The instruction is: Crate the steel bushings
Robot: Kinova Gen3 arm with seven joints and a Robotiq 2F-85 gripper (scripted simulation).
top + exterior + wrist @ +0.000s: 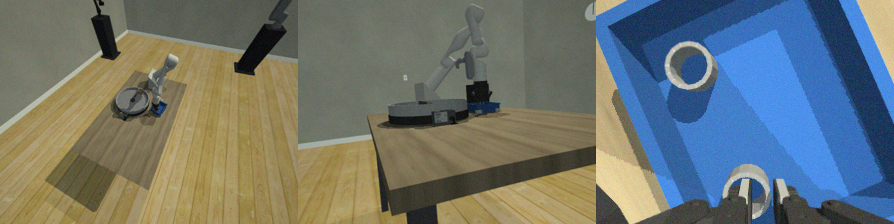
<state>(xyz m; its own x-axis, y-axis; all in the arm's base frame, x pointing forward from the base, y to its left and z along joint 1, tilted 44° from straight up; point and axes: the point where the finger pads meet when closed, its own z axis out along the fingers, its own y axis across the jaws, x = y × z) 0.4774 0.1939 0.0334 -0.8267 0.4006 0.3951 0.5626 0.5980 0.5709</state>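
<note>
My gripper is now 5 cm past the blue crate, 3 cm to the right of it and 2 cm above it. From my hand the other things lie so: grey turning table: 2 cm behind, 33 cm to the right, 1 cm above.
</note>
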